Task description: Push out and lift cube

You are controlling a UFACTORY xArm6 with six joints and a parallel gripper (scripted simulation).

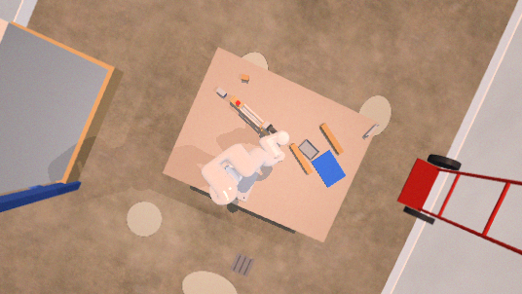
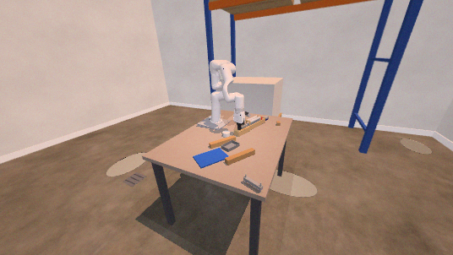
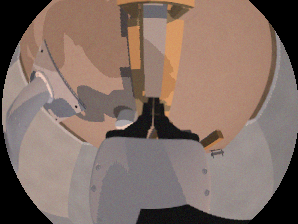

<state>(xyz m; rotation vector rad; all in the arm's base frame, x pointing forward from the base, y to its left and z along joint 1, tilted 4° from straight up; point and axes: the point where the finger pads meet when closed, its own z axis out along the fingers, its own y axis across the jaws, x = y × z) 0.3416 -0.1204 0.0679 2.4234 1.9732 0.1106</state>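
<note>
Right now my hand is 7 cm short of the red cube, 32 cm to the right of it and 1 cm above it. Round my hand: white puck: 9 cm behind, 8 cm to the right, 5 cm below; channel: 4 cm ahead, 20 cm to the left, 1 cm below; grey tray: 5 cm ahead, 23 cm to the right, 6 cm below.
</note>
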